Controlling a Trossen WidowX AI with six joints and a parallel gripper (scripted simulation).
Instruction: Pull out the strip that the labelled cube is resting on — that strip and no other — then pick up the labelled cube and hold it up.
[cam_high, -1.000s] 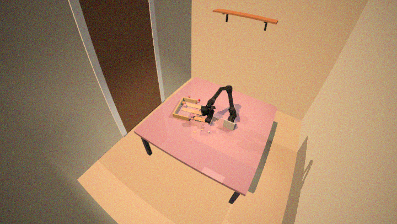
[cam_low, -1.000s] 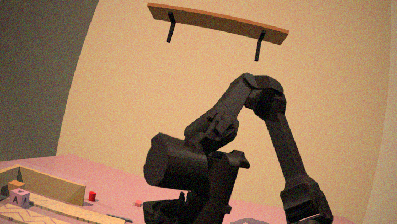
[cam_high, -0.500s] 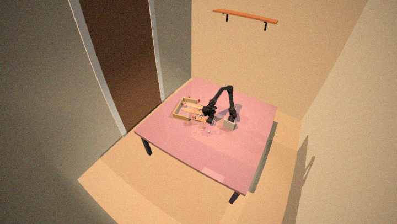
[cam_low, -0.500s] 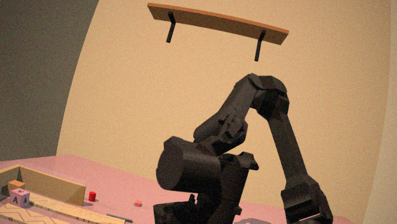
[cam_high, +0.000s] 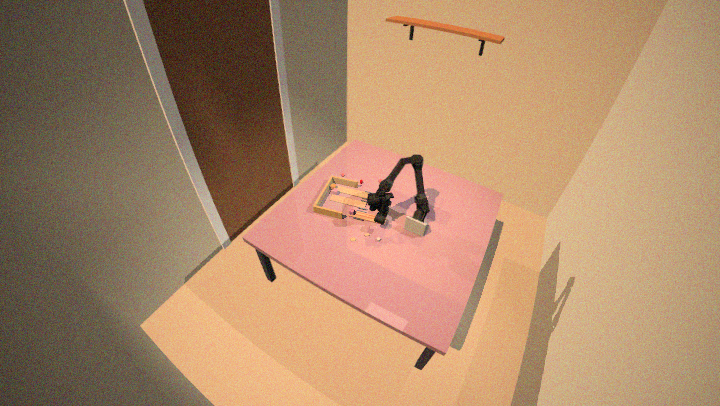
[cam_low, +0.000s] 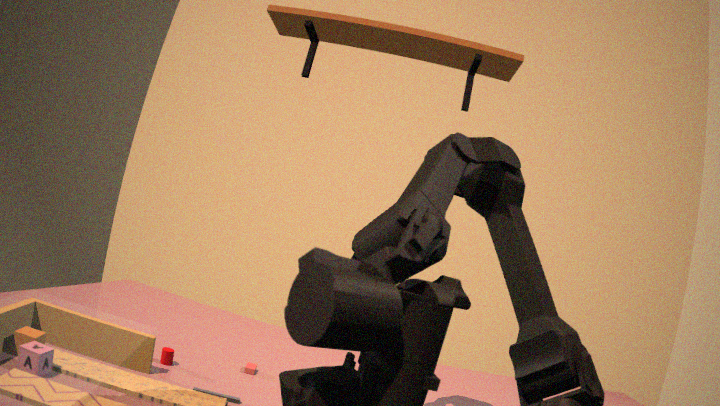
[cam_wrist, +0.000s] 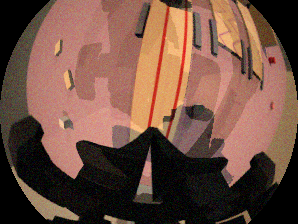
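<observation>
My gripper tip is now 27 cm short of the blue-striped strip and 1 cm to the left of it.
</observation>
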